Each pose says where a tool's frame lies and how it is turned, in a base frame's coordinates. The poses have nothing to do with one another.
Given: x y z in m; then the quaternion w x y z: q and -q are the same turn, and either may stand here.
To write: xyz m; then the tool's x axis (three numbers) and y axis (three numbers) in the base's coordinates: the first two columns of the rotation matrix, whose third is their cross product. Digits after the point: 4 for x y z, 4 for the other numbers.
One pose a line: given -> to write
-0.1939, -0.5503, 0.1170, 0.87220, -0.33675, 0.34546, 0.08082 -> -0.1939, -0.5503, 0.1170, 0.7483, -0.0917, -0.6570, -0.3736, 0.7601, -0.5316
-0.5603, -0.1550, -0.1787, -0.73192, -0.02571, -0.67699, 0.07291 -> -0.5603, -0.1550, -0.1787, 0.0727, -0.0719, -0.9948, 0.1415, 0.9880, -0.0611
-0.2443, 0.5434, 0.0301, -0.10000, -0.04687, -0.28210, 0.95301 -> -0.2443, 0.5434, 0.0301, -0.9756, -0.1642, -0.1458, 0.2170, -0.8208, -0.5283
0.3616, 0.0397, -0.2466, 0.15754, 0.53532, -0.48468, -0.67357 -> 0.3616, 0.0397, -0.2466, -0.3772, -0.7311, -0.5684, -0.3067, -0.4805, 0.8216
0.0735, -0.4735, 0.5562, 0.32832, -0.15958, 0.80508, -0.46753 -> 0.0735, -0.4735, 0.5562, -0.7335, -0.5639, -0.3794, 0.0500, 0.5119, -0.8576
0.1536, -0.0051, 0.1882, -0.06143, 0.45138, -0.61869, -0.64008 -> 0.1536, -0.0051, 0.1882, -0.5850, -0.4799, -0.6539, -0.6372, -0.2269, 0.7366
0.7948, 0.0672, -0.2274, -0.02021, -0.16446, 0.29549, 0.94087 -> 0.7948, 0.0672, -0.2274, -0.9451, -0.1352, -0.2975, -0.0592, -0.8246, 0.5627
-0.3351, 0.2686, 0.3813, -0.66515, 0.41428, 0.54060, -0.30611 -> -0.3351, 0.2686, 0.3813, 0.2281, 0.8551, 0.4655, 0.0407, 0.4693, -0.8821
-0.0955, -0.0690, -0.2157, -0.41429, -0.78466, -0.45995, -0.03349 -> -0.0955, -0.0690, -0.2157, 0.5747, 0.7496, -0.3285, 0.6941, -0.2336, 0.6810
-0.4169, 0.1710, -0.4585, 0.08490, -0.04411, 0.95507, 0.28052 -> -0.4169, 0.1710, -0.4585, -0.9817, -0.0366, -0.1869, -0.1319, 0.8387, 0.5283
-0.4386, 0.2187, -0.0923, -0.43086, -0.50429, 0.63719, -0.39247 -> -0.4386, 0.2187, -0.0923, -0.1201, -0.3045, 0.9449, -0.9809, 0.1833, -0.0656
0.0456, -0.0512, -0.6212, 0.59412, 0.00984, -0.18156, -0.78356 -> 0.0456, -0.0512, -0.6212, -0.2939, -0.9346, 0.2003, 0.9275, -0.2281, 0.2962
